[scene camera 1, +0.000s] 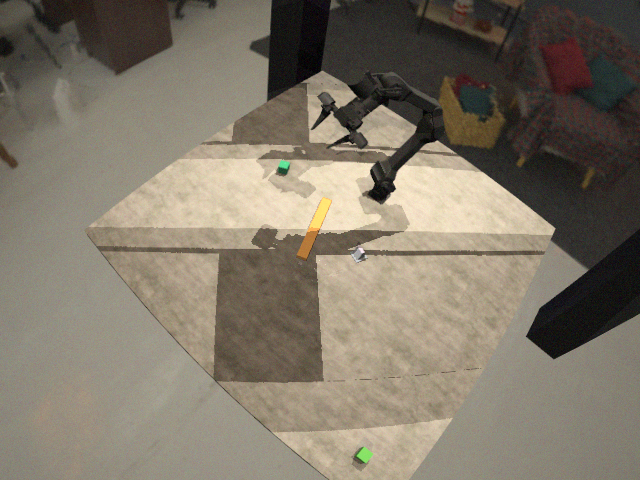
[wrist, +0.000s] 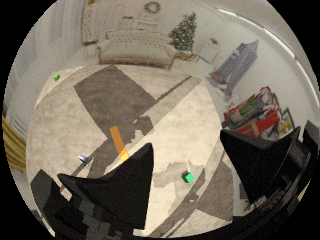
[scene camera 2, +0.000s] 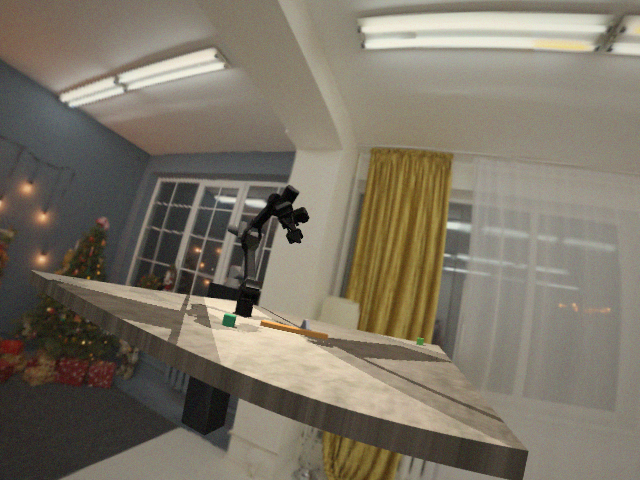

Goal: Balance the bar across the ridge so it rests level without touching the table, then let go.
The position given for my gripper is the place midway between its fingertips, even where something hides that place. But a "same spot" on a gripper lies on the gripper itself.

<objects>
my gripper: scene camera 1; wrist; scene camera 2 297, 236
same spot on my gripper: point(scene camera 1: 326, 109) = point(wrist: 292, 148)
</objects>
